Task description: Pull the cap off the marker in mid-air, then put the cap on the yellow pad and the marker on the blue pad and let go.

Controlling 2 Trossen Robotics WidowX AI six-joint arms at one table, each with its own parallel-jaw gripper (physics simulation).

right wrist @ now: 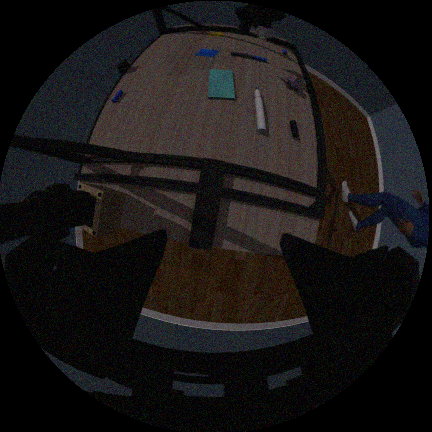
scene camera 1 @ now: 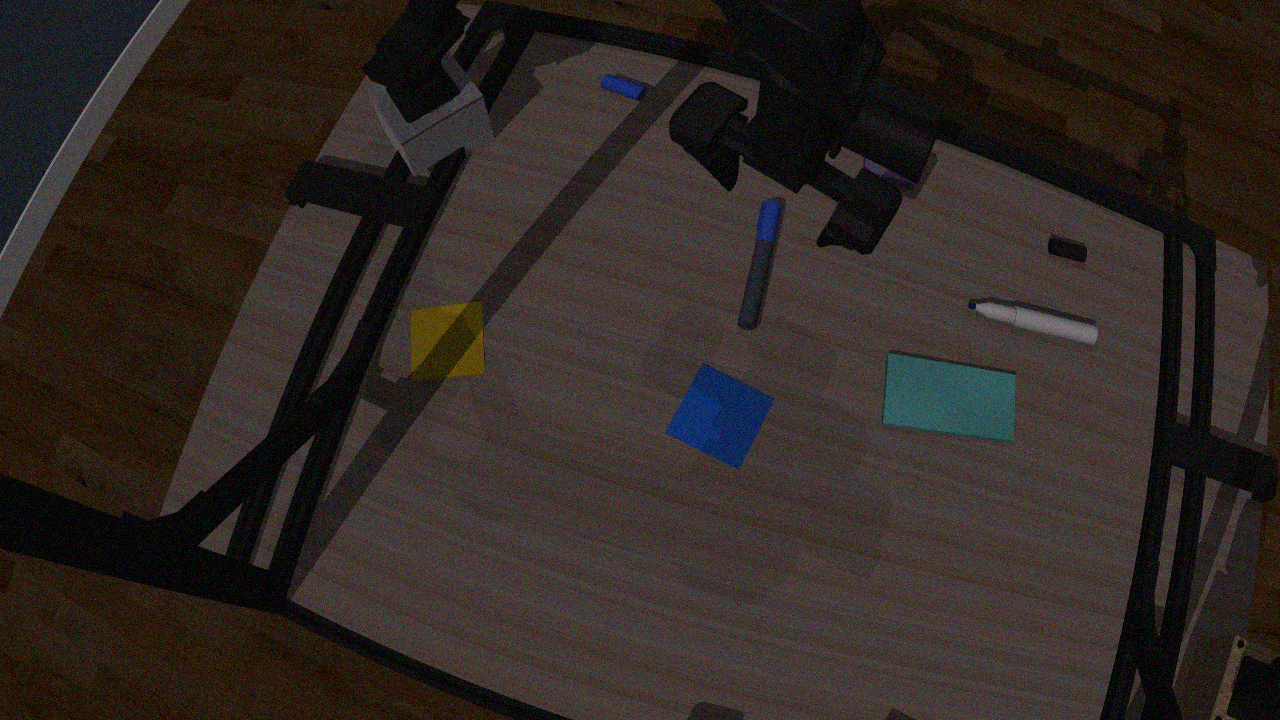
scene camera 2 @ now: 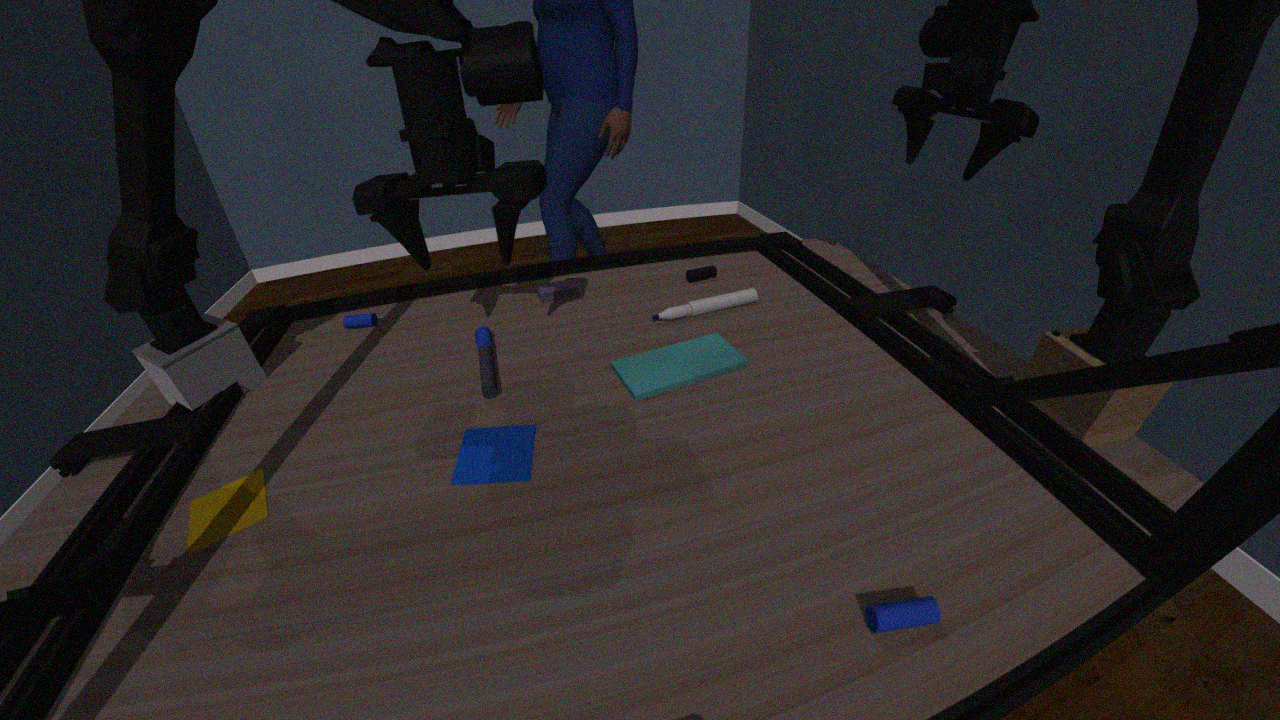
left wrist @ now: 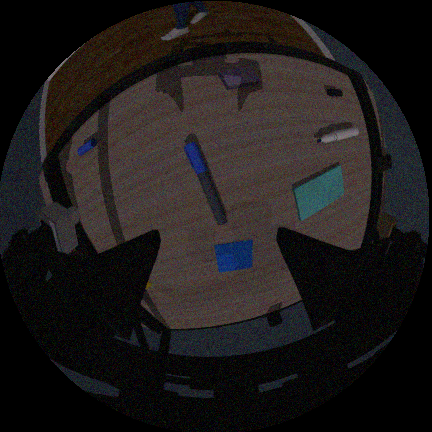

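Where they show: left gripper, between the fingertips: (right wrist: 250, 29) (scene camera 1: 775, 214) (scene camera 2: 466, 266) (left wrist: 219, 234); right gripper, between the fingertips: (right wrist: 225, 237) (scene camera 2: 935, 171); left arm's base, origin of its link: (scene camera 1: 422, 91) (scene camera 2: 184, 336) (left wrist: 48, 234); right arm's base, origin of its link: (right wrist: 85, 208) (scene camera 1: 1255, 693) (scene camera 2: 1110, 351) (left wrist: 391, 232).
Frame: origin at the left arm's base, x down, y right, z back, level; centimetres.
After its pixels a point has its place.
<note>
A dark grey marker (scene camera 1: 756, 282) @[z -36.1, x 7.0, y -16.8 cm] (scene camera 2: 489, 371) @[z -37.2, x 7.0, y -15.9 cm] (left wrist: 213, 197) @[z -36.0, x 7.0, y -17.3 cm] (right wrist: 240, 55) @[z -37.1, x 8.0, y -17.0 cm] lies on the table. Its blue cap (scene camera 1: 768, 221) @[z -31.5, x 6.8, y -22.0 cm] (scene camera 2: 484, 338) @[z -32.1, x 6.9, y -21.6 cm] (left wrist: 195, 158) @[z -31.5, x 6.9, y -22.1 cm] (right wrist: 260, 59) @[z -32.1, x 7.8, y -22.9 cm] is on one end. The yellow pad (scene camera 1: 429, 326) @[z -20.9, x 8.7, y 11.7 cm] (scene camera 2: 204, 517) @[z -21.9, x 8.7, y 12.8 cm] lies at the left, crossed by a shadow. The blue pad (scene camera 1: 720, 416) @[z -44.5, x 8.7, y -6.4 cm] (scene camera 2: 494, 454) @[z -44.5, x 8.7, y -6.3 cm] (left wrist: 234, 256) @[z -44.4, x 8.7, y -6.6 cm] (right wrist: 207, 52) @[z -44.5, x 8.7, y -6.9 cm] lies near the marker's grey end. My left gripper (scene camera 1: 776, 214) @[z -35.8, x -5.3, y -17.7 cm] (scene camera 2: 467, 265) @[z -35.8, x -5.3, y -17.7 cm] (left wrist: 219, 234) @[z -35.8, x -5.3, y -17.7 cm] is open and empty, high above the table. My right gripper (scene camera 2: 938, 170) @[z -85.0, x -12.1, y -54.2 cm] (right wrist: 225, 237) @[z -85.0, x -12.1, y -54.2 cm] is open and empty, raised beyond the table's right side.
A white capless marker (scene camera 1: 1042, 323) @[z -57.4, x 6.7, y -40.8 cm] and a black cap (scene camera 1: 1066, 248) @[z -52.9, x 6.7, y -50.6 cm] lie at the right, near a teal block (scene camera 1: 950, 397) @[z -56.8, x 8.0, y -26.4 cm]. Loose blue caps lie at the back left (scene camera 1: 622, 86) @[z -8.5, x 6.8, y -19.8 cm] and front right in scene camera 2. A purple thing (scene camera 2: 558, 291) @[z -34.1, x 7.4, y -37.5 cm] lies at the back. Dark rails edge the table.
</note>
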